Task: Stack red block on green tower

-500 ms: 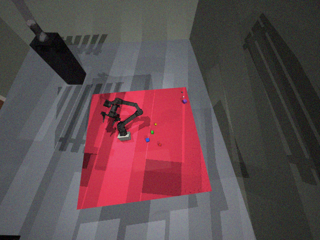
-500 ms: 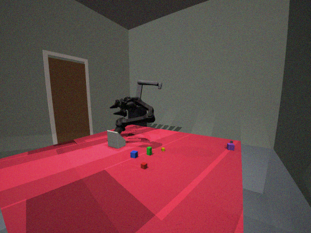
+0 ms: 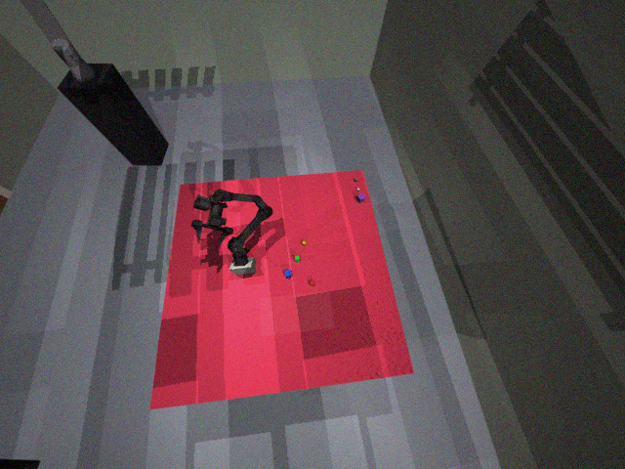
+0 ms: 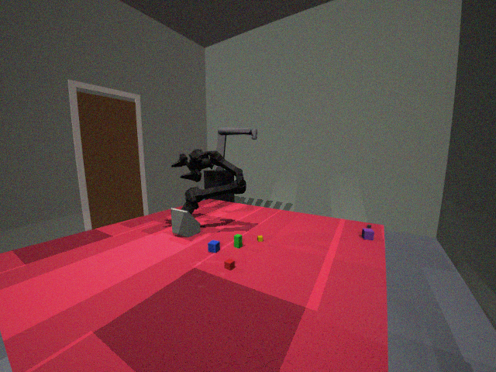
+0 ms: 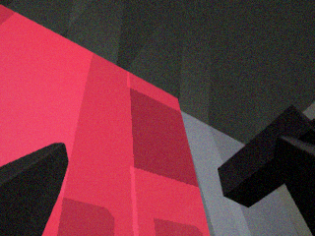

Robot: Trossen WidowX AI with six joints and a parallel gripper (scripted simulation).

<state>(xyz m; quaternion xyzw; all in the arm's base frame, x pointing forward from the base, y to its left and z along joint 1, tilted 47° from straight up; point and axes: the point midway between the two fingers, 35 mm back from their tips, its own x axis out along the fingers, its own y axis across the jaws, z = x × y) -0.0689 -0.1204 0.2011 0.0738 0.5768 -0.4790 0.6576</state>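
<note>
Right now the red block is 510 mm ahead of my gripper tip, 290 mm below it and 110 mm to the right of it. Round my gripper tip: purple block 830 mm ahead, 470 mm to the left, 280 mm below; then blue block 360 mm ahead, 280 mm below, 60 mm to the right; then small yellow block 450 mm ahead, 290 mm below, 130 mm to the left.
</note>
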